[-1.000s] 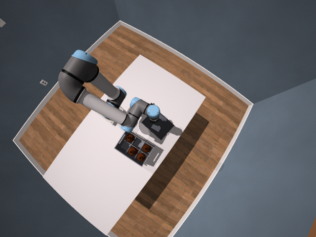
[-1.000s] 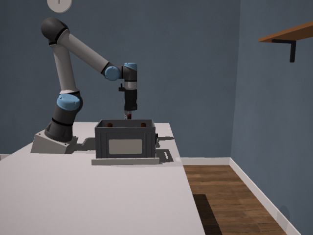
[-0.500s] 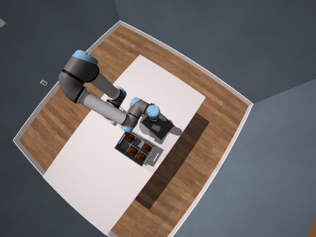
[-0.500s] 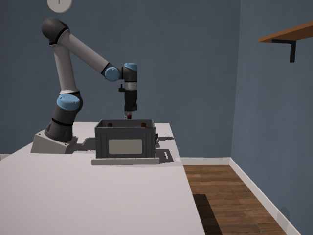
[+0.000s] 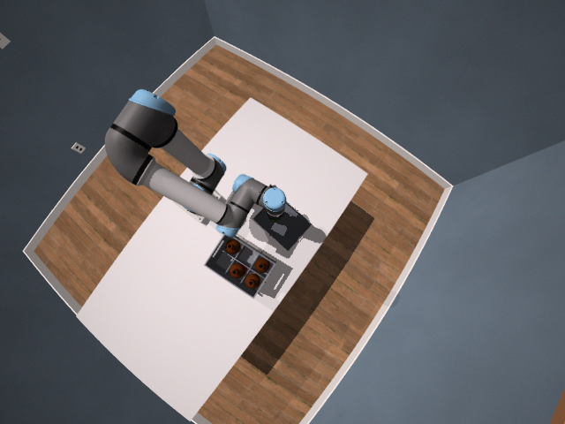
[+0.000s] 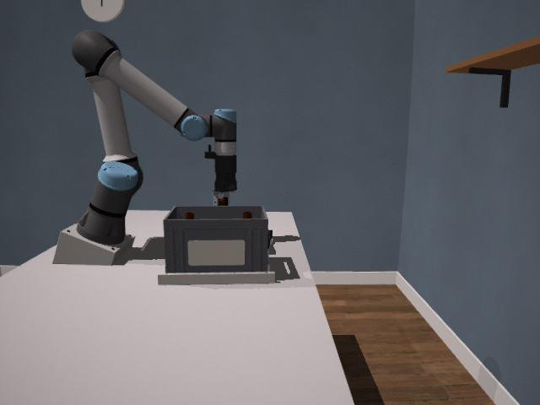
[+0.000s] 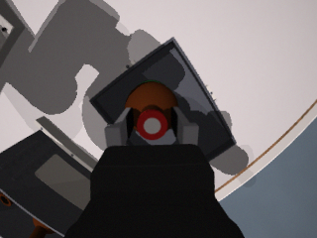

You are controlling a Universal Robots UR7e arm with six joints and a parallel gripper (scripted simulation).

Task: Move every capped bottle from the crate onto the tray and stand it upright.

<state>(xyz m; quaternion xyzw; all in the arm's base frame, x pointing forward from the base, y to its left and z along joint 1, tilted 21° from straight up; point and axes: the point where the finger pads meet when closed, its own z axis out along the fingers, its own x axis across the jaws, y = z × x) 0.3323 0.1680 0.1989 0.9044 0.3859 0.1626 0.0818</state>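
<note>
Now: the capped bottle 60 mm below my hand. Also, from my hand: dark grey crate (10 mm ahead, 300 mm to the right, 60 mm below); then flat tray (50 mm ahead, 10 mm to the right, 130 mm below).
</note>
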